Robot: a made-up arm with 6 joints.
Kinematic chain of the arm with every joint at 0, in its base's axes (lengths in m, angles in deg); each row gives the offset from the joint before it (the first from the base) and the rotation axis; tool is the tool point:
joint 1: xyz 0 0 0.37 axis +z
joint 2: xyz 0 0 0 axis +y
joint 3: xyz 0 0 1.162 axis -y
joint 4: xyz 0 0 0 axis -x
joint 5: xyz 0.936 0 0 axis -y
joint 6: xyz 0 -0.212 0 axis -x
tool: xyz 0 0 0
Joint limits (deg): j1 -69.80..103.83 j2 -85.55..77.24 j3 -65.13..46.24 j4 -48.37..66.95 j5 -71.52..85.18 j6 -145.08..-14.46
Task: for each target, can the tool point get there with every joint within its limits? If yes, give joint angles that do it. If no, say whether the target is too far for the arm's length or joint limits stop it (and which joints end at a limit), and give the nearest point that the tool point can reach.
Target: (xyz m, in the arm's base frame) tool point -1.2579 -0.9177 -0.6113
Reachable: no: joint limits stop it (at a limit: joint 1, joint 2) | nearest point 0.0322 -0.7014 -0.1863 | short by 1.375 m
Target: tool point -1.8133 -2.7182 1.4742
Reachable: no: too far | nearest point -1.0708 -1.6051 1.0280 | short by 1.410 m
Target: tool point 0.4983 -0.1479 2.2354
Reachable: yes | joints 4.17 -6.51 36.05 29.90 70.89 -41.05
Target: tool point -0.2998 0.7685 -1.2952
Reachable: no: joint limits stop it (at a limit: joint 1, joint 2, joint 4) | nearest point -0.1533 0.9699 -0.3168 | short by 1.010 m
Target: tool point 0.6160 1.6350 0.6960
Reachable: yes | joints 75.10 50.18 31.18 -34.45 -26.06 -59.39
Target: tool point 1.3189 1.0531 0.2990
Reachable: yes | joints 44.19 59.58 23.52 -39.24 28.96 -53.53
